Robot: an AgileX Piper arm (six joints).
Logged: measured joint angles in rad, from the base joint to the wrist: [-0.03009, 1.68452, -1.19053, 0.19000, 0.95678, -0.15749]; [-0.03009, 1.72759, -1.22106, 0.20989, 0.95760, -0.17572]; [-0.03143, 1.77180, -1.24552, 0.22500, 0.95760, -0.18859]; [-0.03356, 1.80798, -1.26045, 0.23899, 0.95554, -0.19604]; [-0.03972, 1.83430, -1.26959, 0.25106, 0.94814, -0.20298]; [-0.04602, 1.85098, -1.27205, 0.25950, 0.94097, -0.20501]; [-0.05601, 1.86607, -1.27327, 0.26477, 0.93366, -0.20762]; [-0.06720, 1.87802, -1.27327, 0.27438, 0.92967, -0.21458]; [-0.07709, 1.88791, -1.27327, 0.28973, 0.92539, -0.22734]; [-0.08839, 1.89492, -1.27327, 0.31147, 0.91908, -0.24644]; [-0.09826, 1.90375, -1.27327, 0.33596, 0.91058, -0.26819]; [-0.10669, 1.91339, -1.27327, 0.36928, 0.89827, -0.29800]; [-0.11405, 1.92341, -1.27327, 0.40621, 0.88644, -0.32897]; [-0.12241, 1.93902, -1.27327, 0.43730, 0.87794, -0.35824]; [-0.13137, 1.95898, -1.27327, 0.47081, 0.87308, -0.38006]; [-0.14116, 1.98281, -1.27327, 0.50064, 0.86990, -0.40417]
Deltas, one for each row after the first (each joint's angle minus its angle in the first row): [0.00000, 0.04307, -0.03053, 0.01989, 0.00082, -0.01823]; [-0.00134, 0.08728, -0.05499, 0.03500, 0.00082, -0.03110]; [-0.00347, 0.12346, -0.06992, 0.04899, -0.00124, -0.03855]; [-0.00963, 0.14978, -0.07906, 0.06106, -0.00864, -0.04549]; [-0.01593, 0.16646, -0.08152, 0.06950, -0.01581, -0.04752]; [-0.02592, 0.18155, -0.08274, 0.07477, -0.02312, -0.05013]; [-0.03711, 0.19350, -0.08274, 0.08438, -0.02711, -0.05709]; [-0.04700, 0.20339, -0.08274, 0.09973, -0.03139, -0.06985]; [-0.05830, 0.21040, -0.08274, 0.12147, -0.03770, -0.08895]; [-0.06817, 0.21923, -0.08274, 0.14596, -0.04620, -0.11070]; [-0.07660, 0.22887, -0.08274, 0.17928, -0.05851, -0.14051]; [-0.08396, 0.23889, -0.08274, 0.21621, -0.07034, -0.17148]; [-0.09232, 0.25450, -0.08274, 0.24730, -0.07884, -0.20075]; [-0.10128, 0.27446, -0.08274, 0.28081, -0.08370, -0.22257]; [-0.11107, 0.29829, -0.08274, 0.31064, -0.08688, -0.24668]
